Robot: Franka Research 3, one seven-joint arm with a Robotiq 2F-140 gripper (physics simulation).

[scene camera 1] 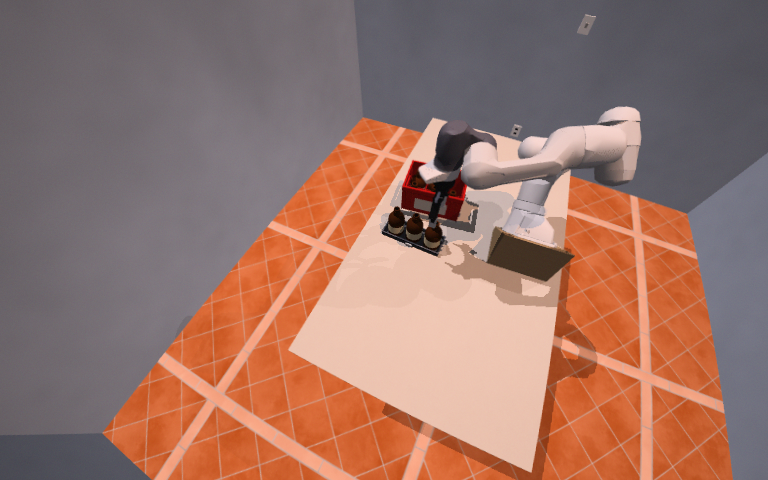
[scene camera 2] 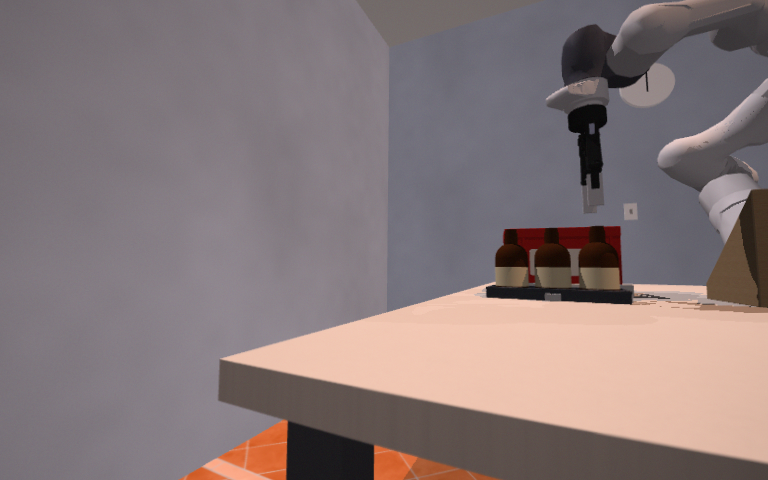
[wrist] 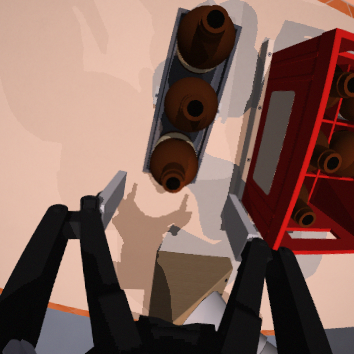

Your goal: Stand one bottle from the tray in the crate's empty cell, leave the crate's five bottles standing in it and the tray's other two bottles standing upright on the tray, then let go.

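Three brown bottles with cream labels, a left one (scene camera 1: 395, 220) (scene camera 2: 511, 274), a middle one (scene camera 1: 414, 227) (scene camera 2: 552, 275) (wrist: 180, 112) and a right one (scene camera 1: 433, 237) (scene camera 2: 598, 275) (wrist: 172, 157), stand upright on the dark tray (scene camera 1: 416, 246) (scene camera 2: 509, 292) (wrist: 161, 97). The red crate (scene camera 1: 450, 210) (scene camera 2: 614, 237) (wrist: 300, 95) stands behind the tray. Brown bottles stand in its cells; the wrist view cuts some off. An empty cell shows at its near corner in the wrist view. My gripper (scene camera 1: 434, 220) (scene camera 2: 592, 204) (wrist: 175, 194) is open and empty, above bottle height near the right bottle.
A brown wooden block (scene camera 1: 526, 257) (scene camera 2: 733, 271) (wrist: 190, 280) stands by the arm's base, right of the tray. A thin metal strip (wrist: 263, 75) with small holes lies between tray and crate. The table's left edge runs close to the tray.
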